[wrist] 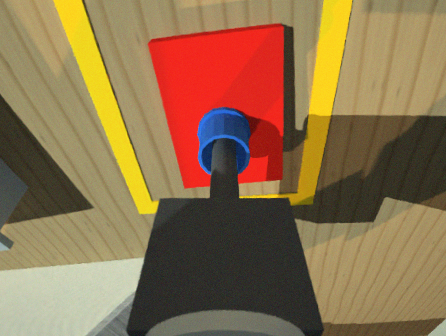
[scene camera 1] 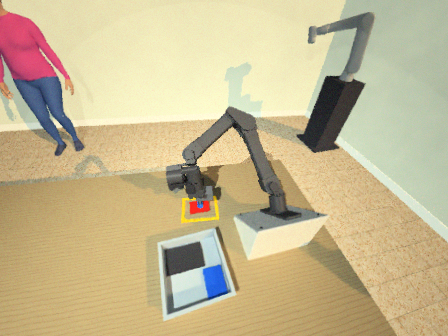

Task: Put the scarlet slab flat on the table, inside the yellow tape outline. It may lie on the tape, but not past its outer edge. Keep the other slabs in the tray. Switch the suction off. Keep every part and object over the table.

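Frame: origin at the arm's base, x ahead, y left, z up, level; millimetres.
Seen in the pictures: end effector, tool point: [wrist: 223, 122] [scene camera 1: 200, 207]; arm's base, origin of the base link: [scene camera 1: 278, 213].
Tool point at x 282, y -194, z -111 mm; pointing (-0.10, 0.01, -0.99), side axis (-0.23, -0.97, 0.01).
Pixels of each thing's middle, then the offset from my tool point to it. "*": a spot on its surface instead.
- scarlet slab, body centre: [wrist: 225, 117] [scene camera 1: 199, 206] dz +5, dx +7, dy -2 mm
- yellow tape outline, surface spot: [wrist: 105, 100] * dz -2, dx +30, dy +62 mm
- tray, body centre: [scene camera 1: 194, 269] dz +22, dx +84, dy +272 mm
- black slab, body centre: [scene camera 1: 184, 257] dz +5, dx +110, dy +217 mm
- blue slab, body centre: [scene camera 1: 214, 281] dz +6, dx +21, dy +329 mm
The scarlet slab [scene camera 1: 194, 209] [wrist: 220, 75] is level and sits within the yellow tape outline [scene camera 1: 183, 212] [wrist: 105, 100], at or very close above the table; a thin gap cannot be told. In the wrist view its near short edge is close to the near tape line, with bare wood between, and a narrow shadow runs along its right side. My gripper's blue suction cup [scene camera 1: 200, 205] [wrist: 224, 142] is on the slab's top face, nearer its near edge, and holds it. The tray [scene camera 1: 162, 280] stands in front, with a black slab [scene camera 1: 185, 257] and a blue slab [scene camera 1: 215, 281] inside.
Pale areas also show in the tray. The white base block [scene camera 1: 280, 237] under my arm stands right of the outline. A person [scene camera 1: 37, 65] stands beyond the table at the left. Another arm on a black pedestal [scene camera 1: 332, 112] stands at the back right.
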